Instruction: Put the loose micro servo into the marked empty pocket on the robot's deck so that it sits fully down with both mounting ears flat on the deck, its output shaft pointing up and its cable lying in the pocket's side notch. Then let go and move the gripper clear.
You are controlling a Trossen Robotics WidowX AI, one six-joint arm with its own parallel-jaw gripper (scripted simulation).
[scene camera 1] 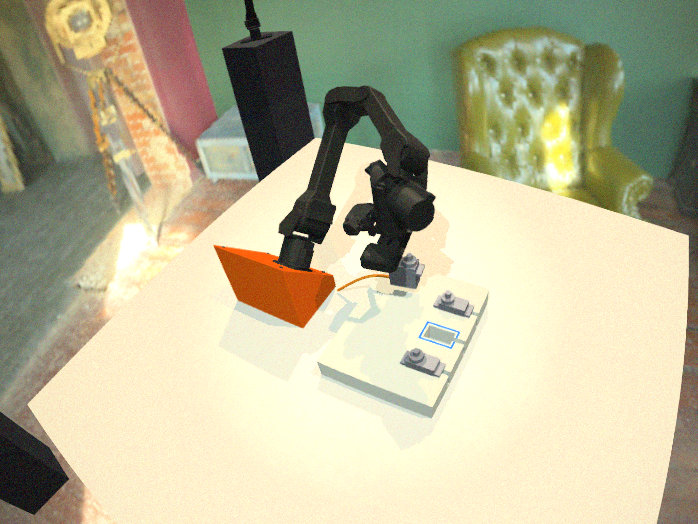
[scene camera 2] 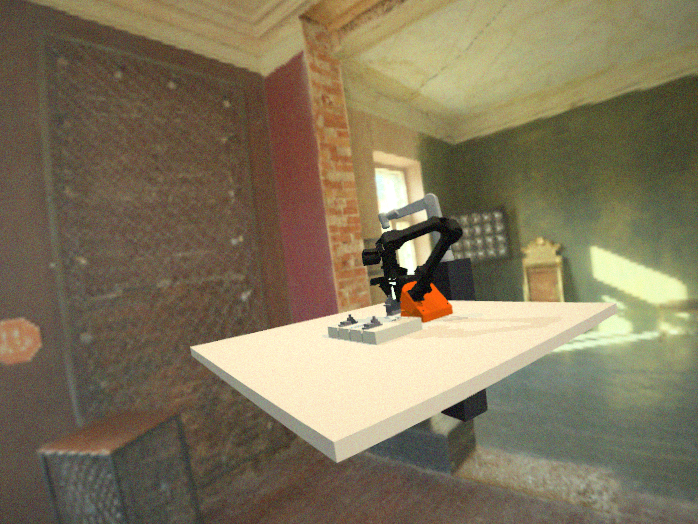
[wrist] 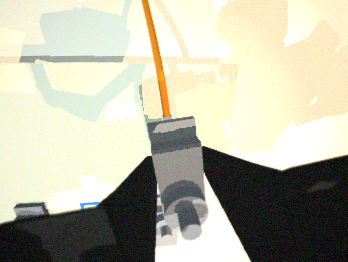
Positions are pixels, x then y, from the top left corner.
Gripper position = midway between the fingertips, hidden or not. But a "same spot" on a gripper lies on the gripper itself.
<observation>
My gripper shows in scene camera 1, in scene camera 2 and in the wrist view [176, 157]. The same spot on my gripper: [scene camera 1: 400, 243] is [scene camera 2: 382, 281]. The same spot on a pale deck: [wrist: 81, 128] is [scene camera 2: 382, 319].
</observation>
